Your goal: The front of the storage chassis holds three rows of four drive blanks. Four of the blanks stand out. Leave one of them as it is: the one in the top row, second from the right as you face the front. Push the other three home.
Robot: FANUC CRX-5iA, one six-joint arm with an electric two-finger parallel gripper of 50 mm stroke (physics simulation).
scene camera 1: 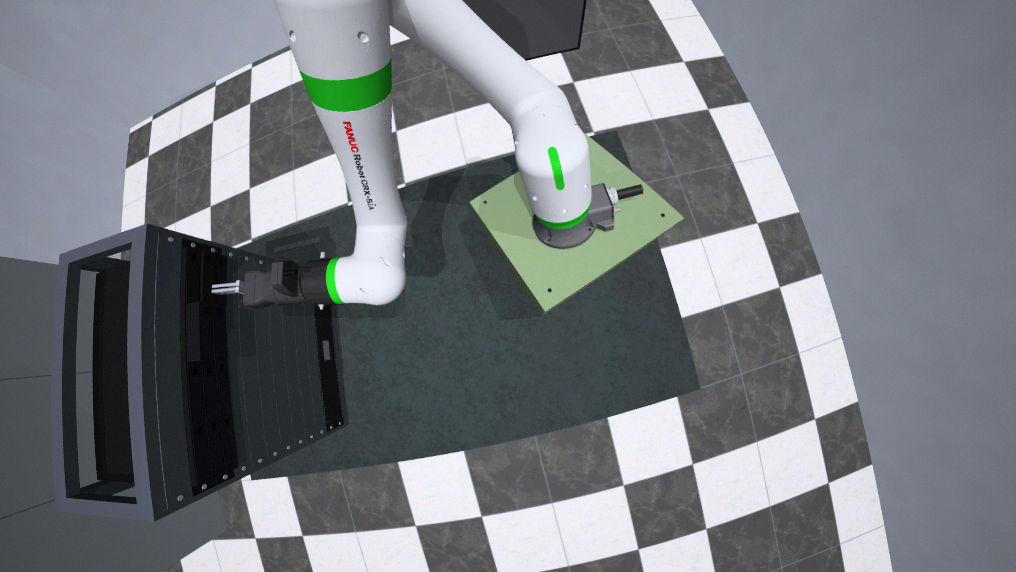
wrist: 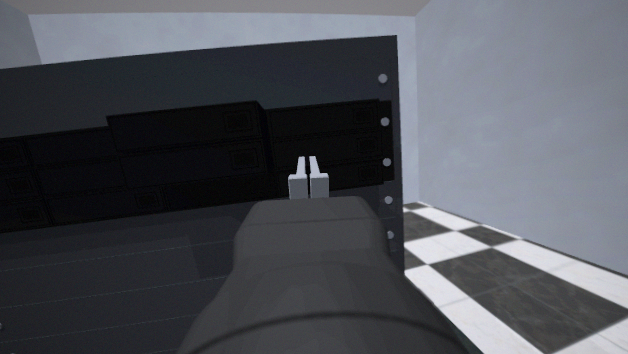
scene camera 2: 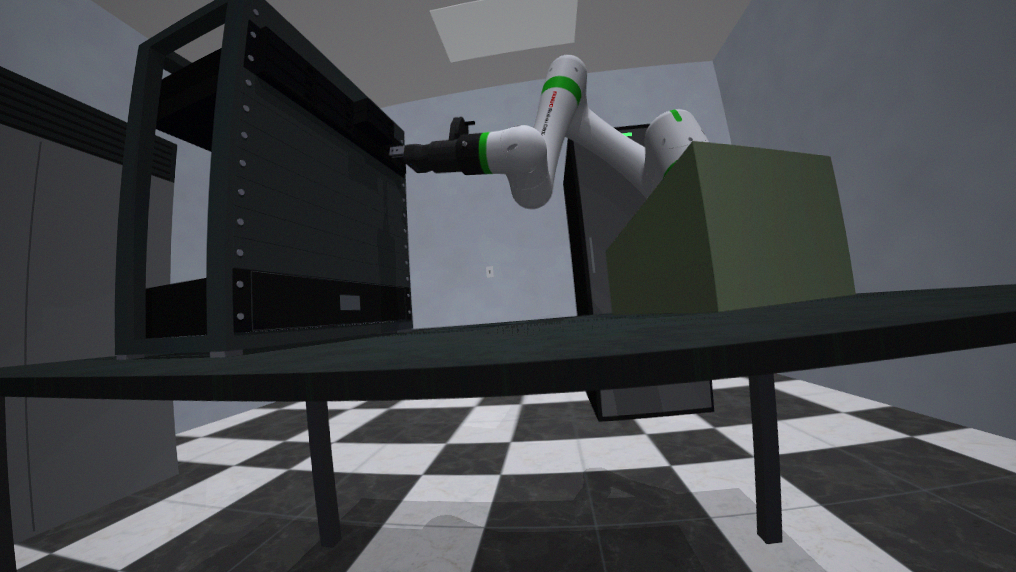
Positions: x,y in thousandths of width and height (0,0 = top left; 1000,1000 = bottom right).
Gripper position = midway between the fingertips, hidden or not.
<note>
I see my gripper (scene camera 1: 212,506) and a rack (scene camera 2: 303,398).
The rack also shows in scene camera 1 (scene camera 1: 189,684) and in the wrist view (wrist: 213,493). My gripper also shows in the wrist view (wrist: 490,473) and in scene camera 2 (scene camera 2: 385,267).
</note>
